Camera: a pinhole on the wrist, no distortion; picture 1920 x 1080 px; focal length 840.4 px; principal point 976.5 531.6 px. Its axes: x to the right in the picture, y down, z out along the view. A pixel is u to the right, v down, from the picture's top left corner.
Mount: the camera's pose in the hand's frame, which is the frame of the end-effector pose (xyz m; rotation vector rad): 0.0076 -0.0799 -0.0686 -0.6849 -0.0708 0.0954
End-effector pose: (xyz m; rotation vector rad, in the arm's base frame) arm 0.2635 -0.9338 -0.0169 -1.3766 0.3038 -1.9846
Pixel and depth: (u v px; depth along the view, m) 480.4 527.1 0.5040
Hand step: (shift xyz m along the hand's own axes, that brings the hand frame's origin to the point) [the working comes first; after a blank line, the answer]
In the camera's frame: -0.2975 -0.0027 0.5040

-0.3364 0.2014 0.3123
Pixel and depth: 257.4 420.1 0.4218
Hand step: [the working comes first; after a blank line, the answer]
In the camera's frame: -0.3609 -0.0560 0.4218

-0.3880 0.1017 0.2805
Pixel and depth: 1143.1 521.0 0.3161
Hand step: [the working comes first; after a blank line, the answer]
In the camera's frame: 0.0627 -0.0040 0.3161

0.0396 0.1224 0.1802
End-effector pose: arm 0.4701 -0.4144 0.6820 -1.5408 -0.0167 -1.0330
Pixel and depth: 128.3 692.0 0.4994
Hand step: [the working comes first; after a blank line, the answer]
In the camera's frame: -0.5040 0.0953 0.4994

-0.5474 0.2510 0.2396
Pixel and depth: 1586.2 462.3 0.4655
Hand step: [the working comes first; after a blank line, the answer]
In the camera's frame: 0.3377 -0.0384 0.4655

0.3005 0.2203 0.3267
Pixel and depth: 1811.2 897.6 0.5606
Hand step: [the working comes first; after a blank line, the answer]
In the camera's frame: 0.5568 0.2441 0.5606

0.4907 0.5220 0.2284
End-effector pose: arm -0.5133 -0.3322 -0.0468 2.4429 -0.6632 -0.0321
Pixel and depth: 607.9 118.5 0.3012
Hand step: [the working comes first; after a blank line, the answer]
In the camera's frame: -0.1321 -0.1481 0.3012

-0.1431 -0.0195 0.2535
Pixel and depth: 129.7 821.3 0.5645
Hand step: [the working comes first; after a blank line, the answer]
In the camera's frame: -0.5688 0.1946 0.5645

-0.6245 0.3612 0.2247
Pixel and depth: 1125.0 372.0 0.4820
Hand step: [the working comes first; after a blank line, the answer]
In the camera's frame: 0.0852 -0.0915 0.4820

0.0515 0.1617 0.3646
